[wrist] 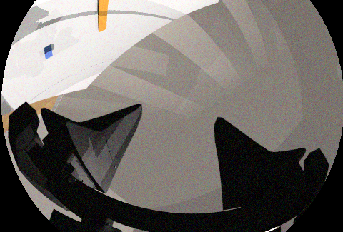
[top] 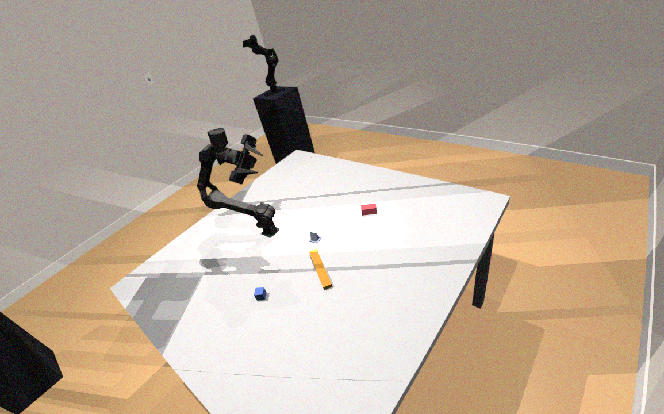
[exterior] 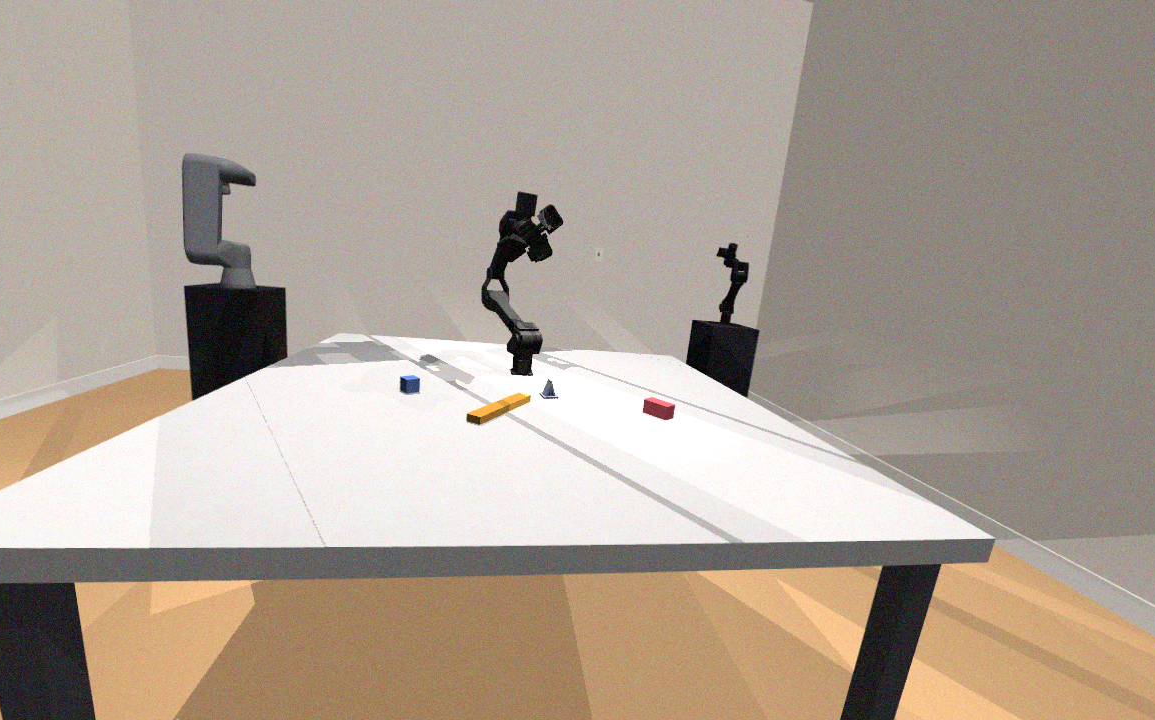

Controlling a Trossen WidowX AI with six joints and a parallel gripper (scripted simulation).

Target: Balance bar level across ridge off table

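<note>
My gripper tip is now 38 cm above the orange bar, 24 cm short of it and 7 cm to the left of it. Round my gripper tip: small blue cube 37 cm below, 28 cm to the right, 12 cm ahead; red block 37 cm below, 30 cm to the left, 22 cm ahead.
</note>
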